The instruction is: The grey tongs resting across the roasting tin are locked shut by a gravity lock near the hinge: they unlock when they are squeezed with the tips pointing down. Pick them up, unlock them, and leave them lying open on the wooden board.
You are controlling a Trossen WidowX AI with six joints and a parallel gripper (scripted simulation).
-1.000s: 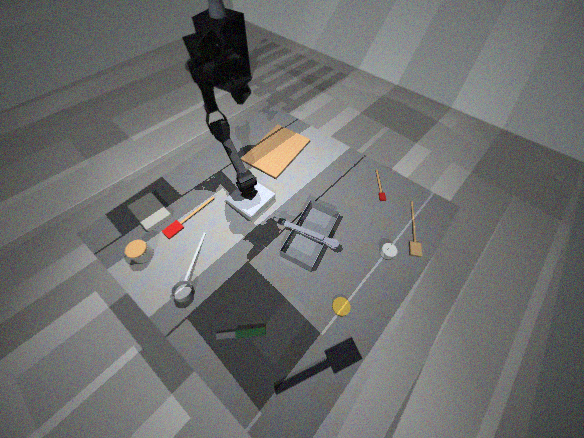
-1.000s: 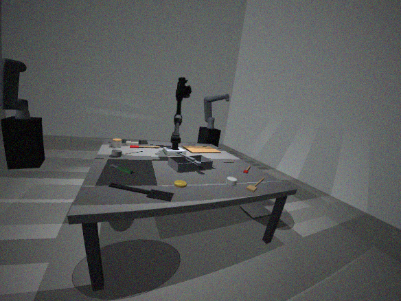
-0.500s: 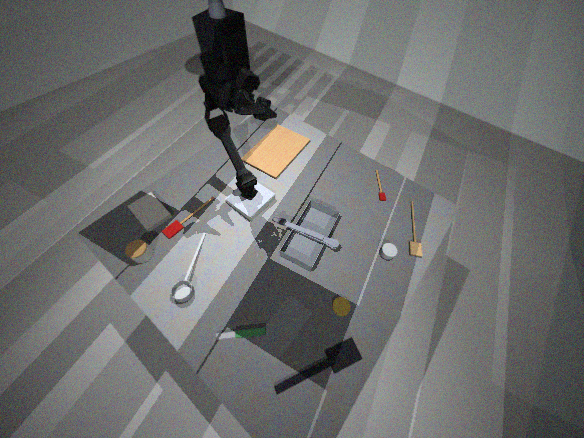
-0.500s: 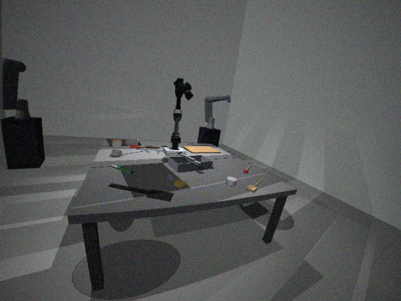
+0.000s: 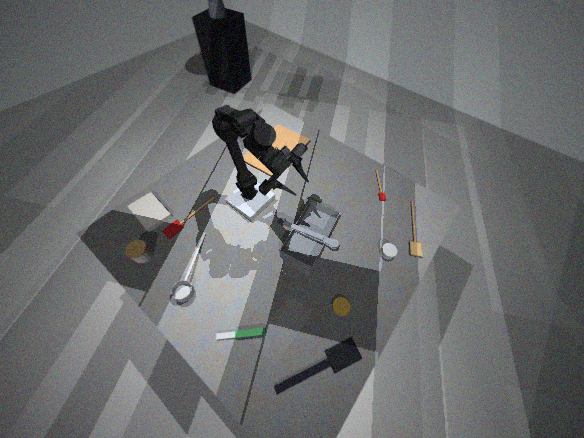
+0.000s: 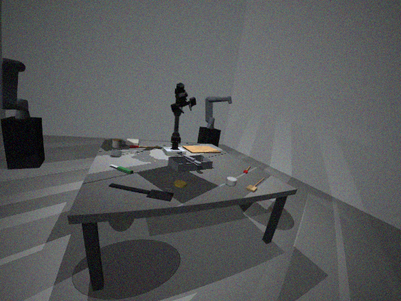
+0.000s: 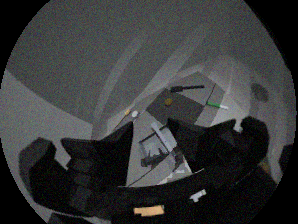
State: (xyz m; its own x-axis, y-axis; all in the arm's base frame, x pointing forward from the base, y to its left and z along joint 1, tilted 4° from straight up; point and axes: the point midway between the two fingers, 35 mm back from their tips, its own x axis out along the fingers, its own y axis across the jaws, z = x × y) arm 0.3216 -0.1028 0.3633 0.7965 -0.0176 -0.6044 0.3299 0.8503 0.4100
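My gripper tip is 40 mm short of the roasting tin, 60 mm to the right of it and 370 mm above it. From my gripper tip the other things lie so: yellow disc 290 mm ahead, 160 mm to the right, 390 mm below; then wooden board 380 mm behind, 470 mm to the left, 390 mm below; then black spatula 310 mm ahead, 370 mm to the right, 400 mm below.
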